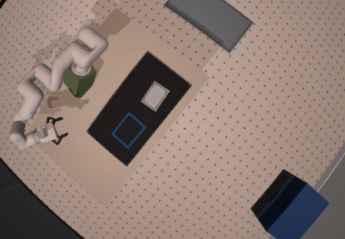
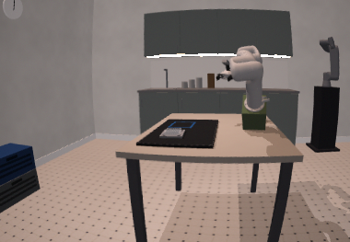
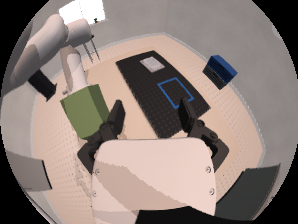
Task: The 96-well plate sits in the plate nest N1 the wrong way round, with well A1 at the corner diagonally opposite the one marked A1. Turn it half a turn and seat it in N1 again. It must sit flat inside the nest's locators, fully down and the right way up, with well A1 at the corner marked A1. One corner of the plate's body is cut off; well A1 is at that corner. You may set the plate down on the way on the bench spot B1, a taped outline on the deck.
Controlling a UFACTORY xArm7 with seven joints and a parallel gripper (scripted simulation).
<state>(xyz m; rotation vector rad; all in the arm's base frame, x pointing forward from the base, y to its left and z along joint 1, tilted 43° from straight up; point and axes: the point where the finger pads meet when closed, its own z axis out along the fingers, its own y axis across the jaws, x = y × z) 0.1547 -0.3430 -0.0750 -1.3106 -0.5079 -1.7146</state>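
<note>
The white 96-well plate is 43 cm to the left of my hand, 29 cm below it and 29 cm ahead of it. From my hand the other things lie so: grey plate nest N1 (43 cm to the left, 30 cm below, 29 cm ahead).
</note>
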